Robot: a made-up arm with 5 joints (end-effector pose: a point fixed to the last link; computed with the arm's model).
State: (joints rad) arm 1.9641 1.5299 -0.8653 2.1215 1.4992
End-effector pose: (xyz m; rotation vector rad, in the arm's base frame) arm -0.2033 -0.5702 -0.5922 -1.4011 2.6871 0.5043
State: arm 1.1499 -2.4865 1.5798 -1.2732 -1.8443
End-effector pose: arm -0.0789 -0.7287 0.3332 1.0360 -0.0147 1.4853
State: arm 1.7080 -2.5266 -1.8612 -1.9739 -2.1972
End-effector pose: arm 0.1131 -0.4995 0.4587 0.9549 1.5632 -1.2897
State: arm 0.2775 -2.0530 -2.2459 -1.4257 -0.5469
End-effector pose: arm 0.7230 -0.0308 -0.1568 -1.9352 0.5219 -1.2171
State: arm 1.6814 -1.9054 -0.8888 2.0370 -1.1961
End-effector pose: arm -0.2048 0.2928 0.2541 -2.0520 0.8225 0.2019
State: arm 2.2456 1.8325 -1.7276 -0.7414 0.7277
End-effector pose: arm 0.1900 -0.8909 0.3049 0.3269 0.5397 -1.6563
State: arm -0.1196 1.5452 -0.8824 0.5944 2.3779
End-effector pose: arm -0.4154 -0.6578 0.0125 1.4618 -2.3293 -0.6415
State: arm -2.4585 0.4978 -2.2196 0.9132 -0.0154
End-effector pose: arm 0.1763 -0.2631 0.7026 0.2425 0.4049 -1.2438
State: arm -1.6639 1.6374 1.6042 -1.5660 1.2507
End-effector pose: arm 0.2424 0.2228 -0.0614 -1.9551 -1.9869 -0.2963
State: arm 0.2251 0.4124 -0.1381 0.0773 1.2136
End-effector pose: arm -0.7268 -0.1861 0.4473 0.2089 -1.5584 0.3091
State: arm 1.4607 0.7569 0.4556 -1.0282 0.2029
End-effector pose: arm -0.7990 -0.0228 0.0685 -0.9865 -0.7046 1.4777
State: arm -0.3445 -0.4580 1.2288 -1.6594 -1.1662
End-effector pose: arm 0.6458 0.1189 0.2662 0.7343 1.7751 1.6591
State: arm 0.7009 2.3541 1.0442 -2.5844 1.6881
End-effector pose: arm -0.2716 -0.0264 0.0247 0.8508 2.2579 1.2453
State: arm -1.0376 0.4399 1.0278 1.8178 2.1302
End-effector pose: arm 0.1722 0.3425 0.2505 -1.2280 -0.3802 1.0123
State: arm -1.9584 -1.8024 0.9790 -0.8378 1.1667
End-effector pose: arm 0.6317 -0.4084 -0.2711 -0.9118 0.9197 -1.0316
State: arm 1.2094 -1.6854 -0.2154 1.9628 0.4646
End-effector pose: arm -0.5325 0.0026 0.7256 -0.9933 -0.3103 2.4313
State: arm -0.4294 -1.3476 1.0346 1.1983 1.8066
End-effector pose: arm 0.8007 -0.1927 0.2137 -1.7600 0.5265 -0.9550
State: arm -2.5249 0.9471 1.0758 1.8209 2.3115
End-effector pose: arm 0.4182 0.1545 0.0658 0.2975 0.3859 1.3167
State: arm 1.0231 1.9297 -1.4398 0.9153 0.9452
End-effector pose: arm 0.0054 -1.0492 -0.1478 1.7066 -1.6099 1.0451
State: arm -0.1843 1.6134 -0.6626 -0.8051 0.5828
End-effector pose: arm 0.0064 -0.9287 0.4967 1.2125 -0.9691 2.0828
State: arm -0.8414 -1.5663 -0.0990 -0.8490 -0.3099
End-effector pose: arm 0.8173 -0.0073 0.2329 -0.2939 1.0628 -0.7011
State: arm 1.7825 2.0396 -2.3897 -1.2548 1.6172
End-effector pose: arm 0.3390 -0.3223 0.2989 -0.6833 -0.2917 -0.8307
